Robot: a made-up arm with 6 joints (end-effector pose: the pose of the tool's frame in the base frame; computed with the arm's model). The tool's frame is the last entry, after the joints. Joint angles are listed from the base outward.
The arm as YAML. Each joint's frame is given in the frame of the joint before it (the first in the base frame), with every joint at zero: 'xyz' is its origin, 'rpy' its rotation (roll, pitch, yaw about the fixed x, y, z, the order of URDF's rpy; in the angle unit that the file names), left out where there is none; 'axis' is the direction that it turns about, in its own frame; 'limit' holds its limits. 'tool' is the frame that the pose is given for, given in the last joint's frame.
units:
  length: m
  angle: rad
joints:
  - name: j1
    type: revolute
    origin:
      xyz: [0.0, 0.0, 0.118]
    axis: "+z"
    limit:
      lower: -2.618
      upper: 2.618
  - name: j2
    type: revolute
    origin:
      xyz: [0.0, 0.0, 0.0]
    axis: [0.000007, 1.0, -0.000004]
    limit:
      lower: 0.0
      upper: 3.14
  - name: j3
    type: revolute
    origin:
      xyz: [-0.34, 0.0, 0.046]
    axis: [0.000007, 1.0, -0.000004]
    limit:
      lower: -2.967
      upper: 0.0
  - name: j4
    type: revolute
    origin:
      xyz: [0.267, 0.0, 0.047]
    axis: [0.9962, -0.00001, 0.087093]
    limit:
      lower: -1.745
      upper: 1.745
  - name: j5
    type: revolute
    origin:
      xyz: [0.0, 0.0, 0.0]
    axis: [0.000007, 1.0, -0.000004]
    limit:
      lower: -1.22
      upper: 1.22
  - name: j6
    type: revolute
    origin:
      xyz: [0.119, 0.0, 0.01]
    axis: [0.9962, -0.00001, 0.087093]
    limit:
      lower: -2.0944
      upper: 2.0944
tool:
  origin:
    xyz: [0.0, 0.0, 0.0]
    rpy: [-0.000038, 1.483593, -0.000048]
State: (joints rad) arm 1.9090 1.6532 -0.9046 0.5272 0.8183 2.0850
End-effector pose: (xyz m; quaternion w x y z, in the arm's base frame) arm -0.1474 0.2865 0.1962 0.1986 -0.2533 -0.9459 0.0419
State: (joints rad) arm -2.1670 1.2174 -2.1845 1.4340 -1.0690 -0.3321
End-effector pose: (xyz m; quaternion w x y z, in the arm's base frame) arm -0.1163 0.0130 0.7567 0.6666 0.1213 -0.4966 -0.5425
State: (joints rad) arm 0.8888 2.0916 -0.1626 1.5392 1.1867 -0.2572
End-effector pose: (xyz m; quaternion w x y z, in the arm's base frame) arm 0.0049 0.1818 0.0817 0.5502 -0.2340 -0.7886 -0.1438
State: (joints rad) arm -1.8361 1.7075 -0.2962 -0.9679 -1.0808 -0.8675
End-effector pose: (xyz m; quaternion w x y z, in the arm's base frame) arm 0.0174 -0.2662 0.1521 0.3024 -0.0519 0.8151 -0.4914
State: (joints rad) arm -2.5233 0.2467 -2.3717 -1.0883 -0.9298 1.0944
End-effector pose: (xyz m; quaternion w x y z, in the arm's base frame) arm 0.5195 0.2657 0.4789 0.1213 -0.5705 0.2150 -0.7833
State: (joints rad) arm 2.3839 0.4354 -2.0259 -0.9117 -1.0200 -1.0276
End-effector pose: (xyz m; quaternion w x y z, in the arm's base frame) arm 0.2424 -0.3399 0.6250 0.8390 0.5013 -0.1278 0.1685
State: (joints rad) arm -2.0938 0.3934 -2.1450 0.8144 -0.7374 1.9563
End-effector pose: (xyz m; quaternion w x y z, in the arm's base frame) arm 0.1829 0.4337 0.6160 0.8292 -0.4379 0.1114 0.3290
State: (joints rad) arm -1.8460 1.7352 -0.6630 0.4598 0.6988 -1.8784
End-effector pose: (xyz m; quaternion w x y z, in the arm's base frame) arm -0.0385 -0.2622 0.1197 0.1465 0.1667 0.9750 0.0134
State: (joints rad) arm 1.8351 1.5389 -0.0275 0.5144 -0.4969 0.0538
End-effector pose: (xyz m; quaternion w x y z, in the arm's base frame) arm -0.0154 0.1636 0.0987 0.2152 -0.5558 0.7718 0.2218
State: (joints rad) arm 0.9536 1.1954 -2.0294 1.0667 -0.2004 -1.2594
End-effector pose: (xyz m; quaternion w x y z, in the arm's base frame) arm 0.0888 0.0897 0.7806 0.9002 -0.0776 0.2733 0.3299
